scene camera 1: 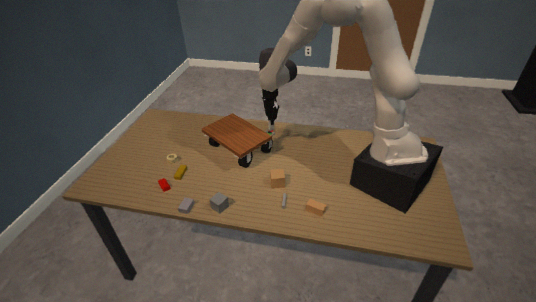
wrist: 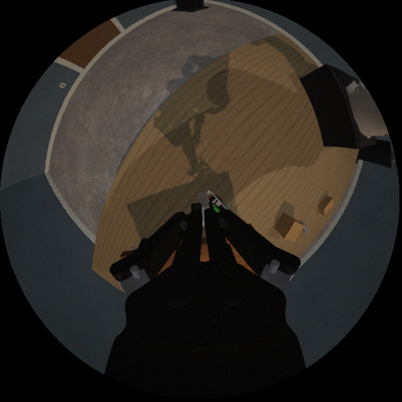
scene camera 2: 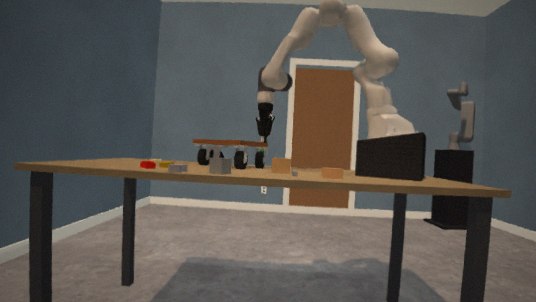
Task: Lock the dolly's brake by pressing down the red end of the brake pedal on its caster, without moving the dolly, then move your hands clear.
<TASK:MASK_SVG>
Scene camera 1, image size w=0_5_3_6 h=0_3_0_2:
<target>dolly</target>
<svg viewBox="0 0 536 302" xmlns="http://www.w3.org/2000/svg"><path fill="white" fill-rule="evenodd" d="M202 128L204 136L209 137L210 145L215 147L222 145L235 154L234 156L239 158L238 164L245 168L252 161L252 151L261 146L261 151L265 153L271 151L273 144L272 136L275 135L275 131L272 133L273 130L268 131L267 129L264 132L233 113Z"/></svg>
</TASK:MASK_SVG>
